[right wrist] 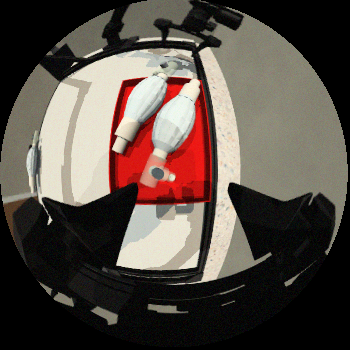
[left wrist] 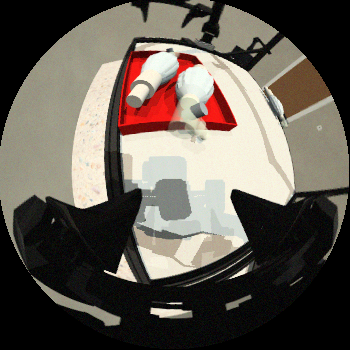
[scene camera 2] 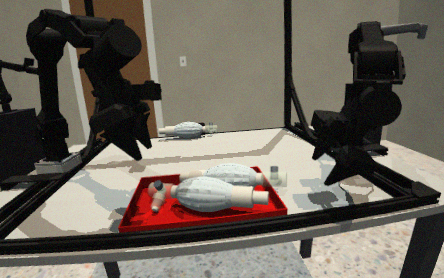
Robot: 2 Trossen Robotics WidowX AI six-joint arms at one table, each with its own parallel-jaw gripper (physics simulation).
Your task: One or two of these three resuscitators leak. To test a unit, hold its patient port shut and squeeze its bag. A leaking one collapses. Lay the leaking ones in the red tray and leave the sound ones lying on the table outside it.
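Places are measured from the left arm's base along level axes (x right, y ahead, z up), in metres.
Pixels of known places: left gripper, fingertip midpoint: [right wrist: 176,51] [left wrist: 188,193] [scene camera 2: 319,171]; right gripper, fingertip midpoint: [right wrist: 184,187] [scene camera 2: 145,153]; left arm's base, link origin: [right wrist: 114,42]; right arm's base, link origin: [left wrist: 204,41] [scene camera 2: 57,157].
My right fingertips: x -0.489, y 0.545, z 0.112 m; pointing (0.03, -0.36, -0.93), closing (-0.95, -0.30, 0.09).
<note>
For each thing: its top centre in the pictures, then the offset to it from my right fingertips. Level surfaces: height alone.
- red tray, top centre: [right wrist: 158,125] [scene camera 2: 202,191] [left wrist: 172,69] dy -0.091, dx +0.060, dz -0.110 m
- Resuscitator two, top centre: [left wrist: 205,71] [right wrist: 141,85] [scene camera 2: 230,162] dy -0.148, dx +0.116, dz -0.062 m
- Resuscitator three, top centre: [scene camera 2: 187,122] [left wrist: 280,102] dy +0.127, dx +0.596, dz -0.067 m
- white tabletop, surface height: dz -0.140 m
Resuscitator one [scene camera 2: 205,194] [left wrist: 161,67] [right wrist: 173,124] lies in the red tray [scene camera 2: 200,221] [left wrist: 150,112] [right wrist: 192,170], its clear valve at the tray's left in the scene view. Resuscitator two [scene camera 2: 231,175] [left wrist: 195,86] [right wrist: 145,101] lies behind it, its bag over the tray and its clear valve past the tray's right edge. Resuscitator three [scene camera 2: 188,130] [left wrist: 274,106] [right wrist: 32,162] lies on the table at the far edge. All three bags look full. My left gripper [scene camera 2: 321,171] [left wrist: 188,193] is open and empty, right of the tray. My right gripper [scene camera 2: 144,153] [right wrist: 184,187] is open and empty above the tray's left side.
A black rail [scene camera 2: 210,235] runs along the table's front edge, close to the tray. Black frame posts, one of them [scene camera 2: 287,65] near the back, stand around the table. Arm shadows fall on the white tabletop [scene camera 2: 240,145].
</note>
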